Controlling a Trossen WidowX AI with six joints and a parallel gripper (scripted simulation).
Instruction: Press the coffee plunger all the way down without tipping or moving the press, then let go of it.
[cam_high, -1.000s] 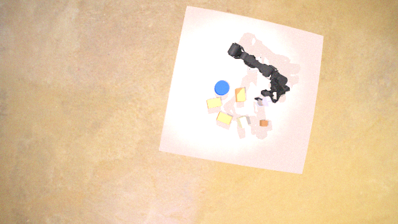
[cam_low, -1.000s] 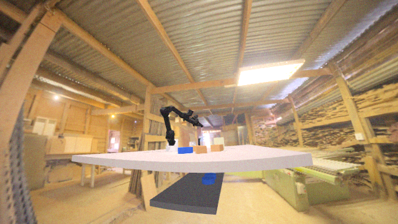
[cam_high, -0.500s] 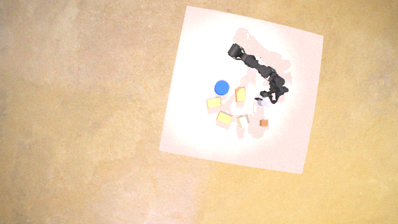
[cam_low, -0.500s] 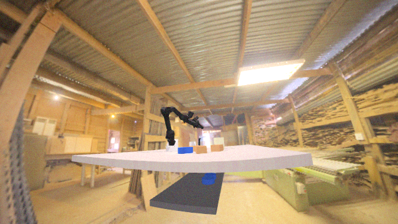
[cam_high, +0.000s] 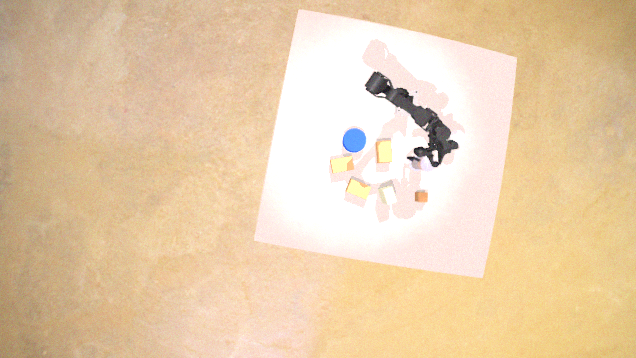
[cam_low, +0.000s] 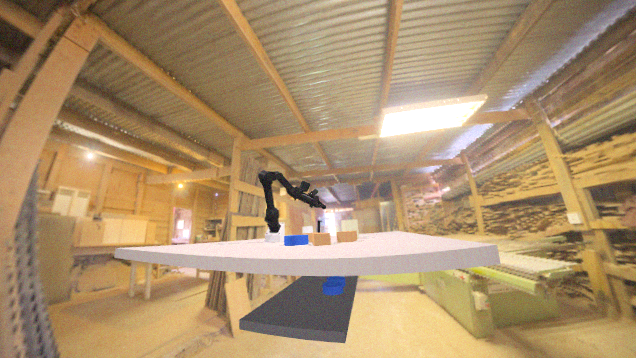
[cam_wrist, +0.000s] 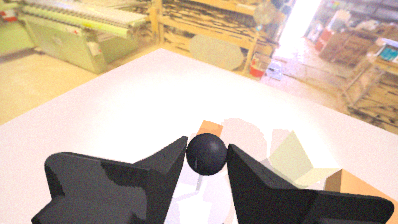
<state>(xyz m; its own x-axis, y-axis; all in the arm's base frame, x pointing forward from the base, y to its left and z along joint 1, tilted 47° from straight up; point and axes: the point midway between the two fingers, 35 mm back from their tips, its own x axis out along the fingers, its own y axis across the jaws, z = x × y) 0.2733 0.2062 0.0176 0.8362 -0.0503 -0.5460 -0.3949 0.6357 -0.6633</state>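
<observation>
Now: the coffee press 20 mm behind my gripper tip, 20 mm to the right of it and 110 mm below it. Also, from my gripper tip: pale round object: 180 mm behind, 150 mm to the left, 170 mm below.
</observation>
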